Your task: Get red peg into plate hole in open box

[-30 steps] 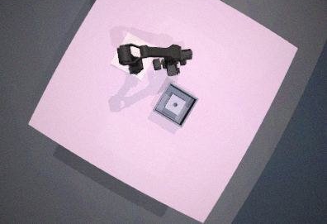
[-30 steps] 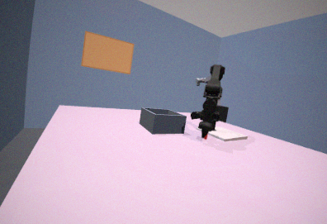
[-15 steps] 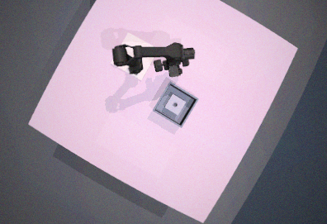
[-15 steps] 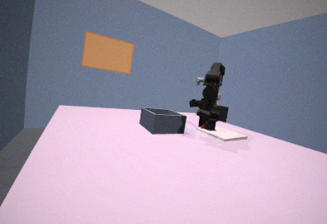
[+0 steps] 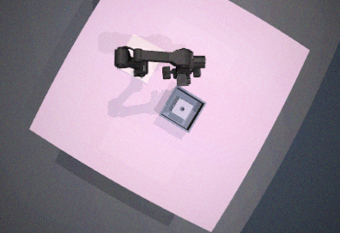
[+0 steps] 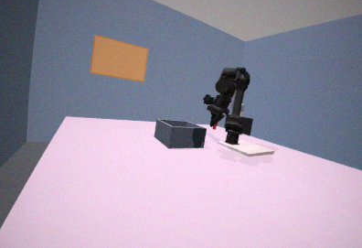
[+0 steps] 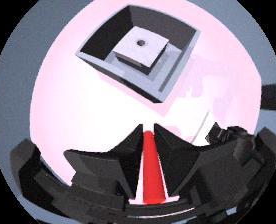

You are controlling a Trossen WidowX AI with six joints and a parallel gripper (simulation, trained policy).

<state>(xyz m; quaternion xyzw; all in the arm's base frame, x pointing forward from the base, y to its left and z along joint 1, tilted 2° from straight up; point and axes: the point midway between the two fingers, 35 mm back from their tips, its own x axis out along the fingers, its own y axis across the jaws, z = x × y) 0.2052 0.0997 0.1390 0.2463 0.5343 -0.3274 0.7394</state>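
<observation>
Now: gripper tip 11 cm short of the pale plate, 12 cm to the left of it and 7 cm above it. The rest, counted from my gripper tip: grey box (11 cm ahead, 12 cm to the right, 9 cm below); then red peg (1 cm behind, 2 cm to the left, 3 cm above).
</observation>
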